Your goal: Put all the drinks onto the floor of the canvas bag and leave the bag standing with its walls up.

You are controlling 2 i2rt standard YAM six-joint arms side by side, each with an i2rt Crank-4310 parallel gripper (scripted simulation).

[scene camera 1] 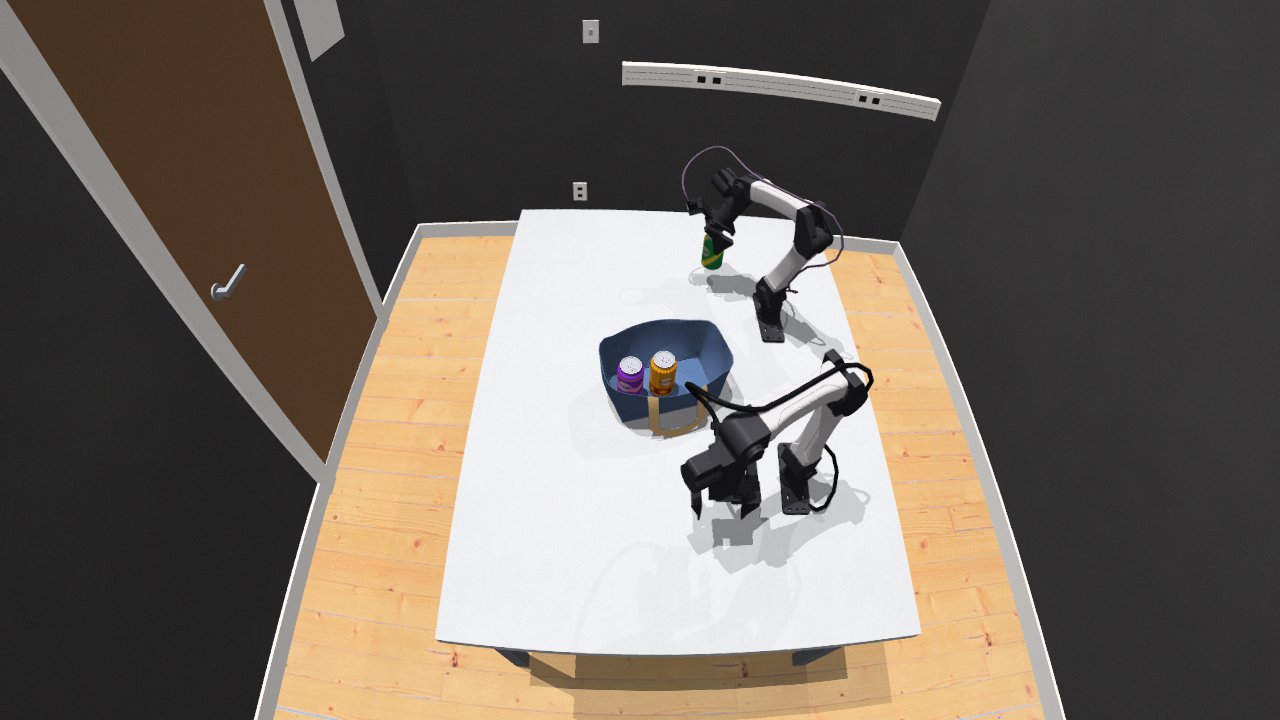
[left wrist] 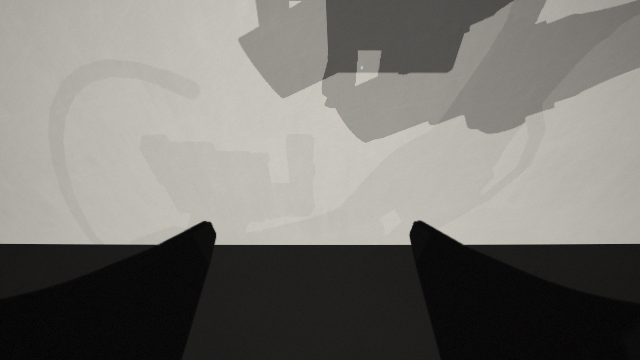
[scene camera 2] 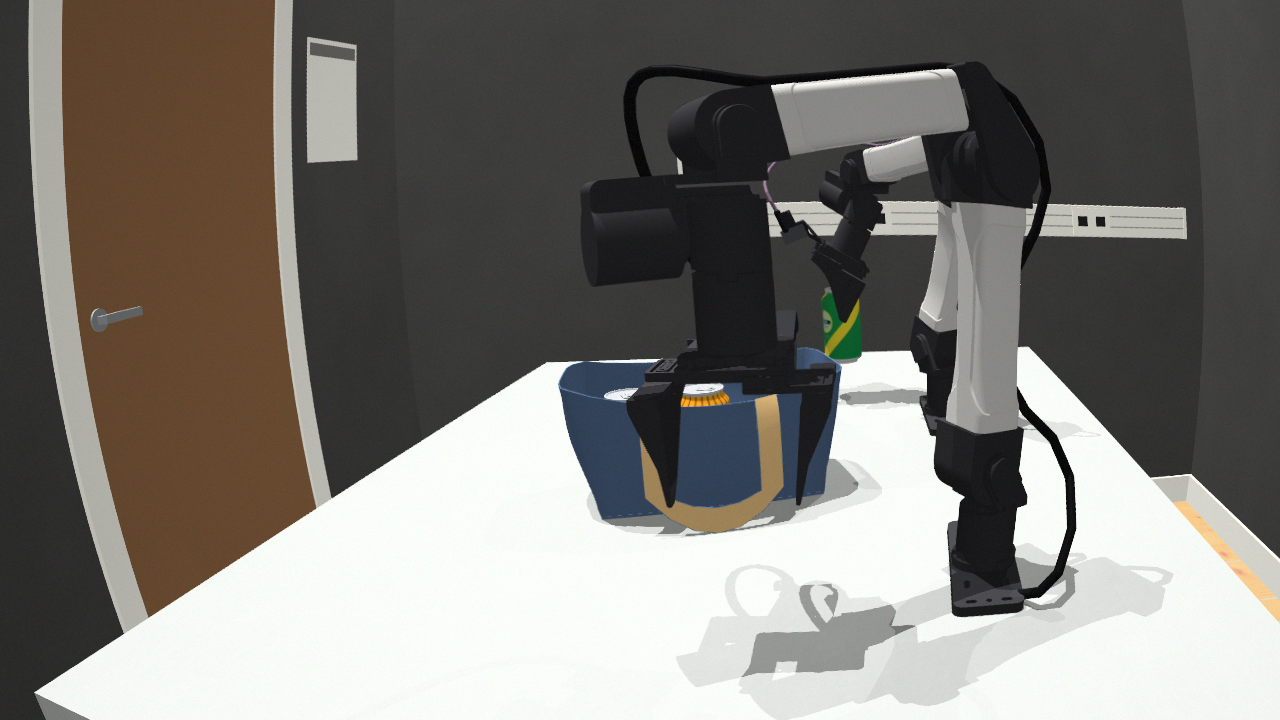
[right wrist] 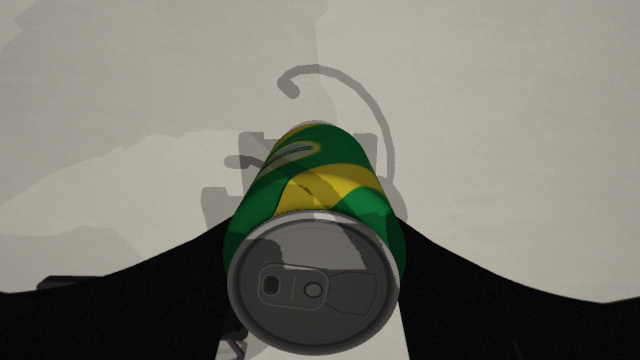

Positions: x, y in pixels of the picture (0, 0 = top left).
Labels:
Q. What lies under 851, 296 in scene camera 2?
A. My right gripper.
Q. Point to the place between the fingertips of my right gripper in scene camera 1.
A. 713, 247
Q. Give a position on a blue canvas bag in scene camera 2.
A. At 745, 453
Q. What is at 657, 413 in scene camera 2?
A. My left gripper.

